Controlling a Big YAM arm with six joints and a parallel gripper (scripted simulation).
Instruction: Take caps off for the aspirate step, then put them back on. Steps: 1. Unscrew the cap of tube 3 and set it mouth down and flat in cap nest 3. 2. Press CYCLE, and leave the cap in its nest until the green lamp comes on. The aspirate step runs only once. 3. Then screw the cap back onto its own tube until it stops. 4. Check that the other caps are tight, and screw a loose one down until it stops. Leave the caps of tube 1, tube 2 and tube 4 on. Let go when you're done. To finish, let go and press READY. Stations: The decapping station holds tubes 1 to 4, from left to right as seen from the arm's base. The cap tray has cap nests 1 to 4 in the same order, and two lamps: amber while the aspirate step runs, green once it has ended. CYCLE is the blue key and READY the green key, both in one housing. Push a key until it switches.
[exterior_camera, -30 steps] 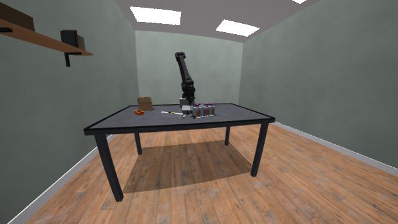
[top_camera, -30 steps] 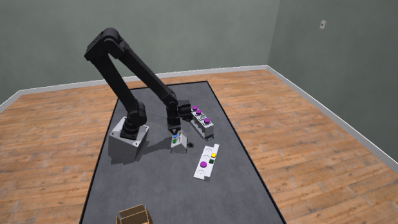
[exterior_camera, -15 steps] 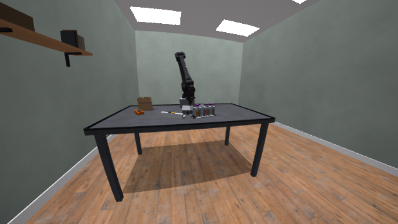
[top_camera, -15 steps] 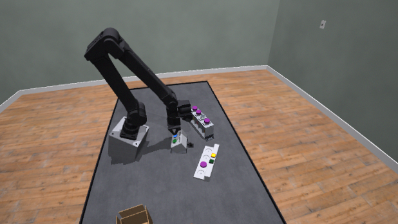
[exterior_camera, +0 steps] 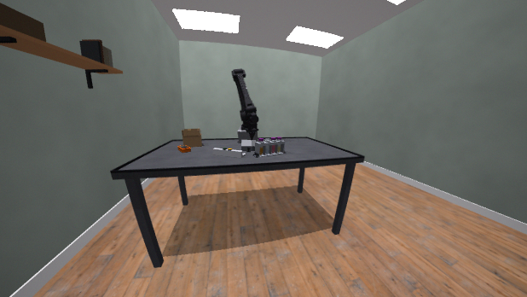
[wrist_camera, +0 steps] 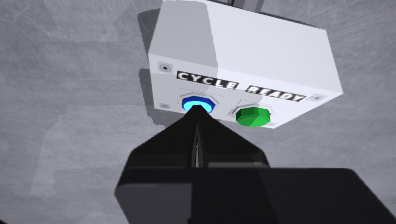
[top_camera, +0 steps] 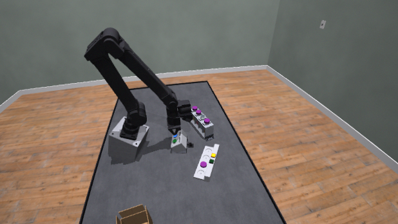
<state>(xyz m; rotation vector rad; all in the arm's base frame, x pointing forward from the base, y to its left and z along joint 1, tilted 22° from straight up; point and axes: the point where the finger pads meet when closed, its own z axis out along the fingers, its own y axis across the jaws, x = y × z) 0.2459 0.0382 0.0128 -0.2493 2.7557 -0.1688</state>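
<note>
Right now my hand is 1 cm above the blue key. Also, from my hand: key housing: 2 cm to the right, 2 cm below, 2 cm ahead; green key: 4 cm to the right, 1 cm below; cap: 18 cm to the right, 15 cm ahead, 6 cm below.
</note>
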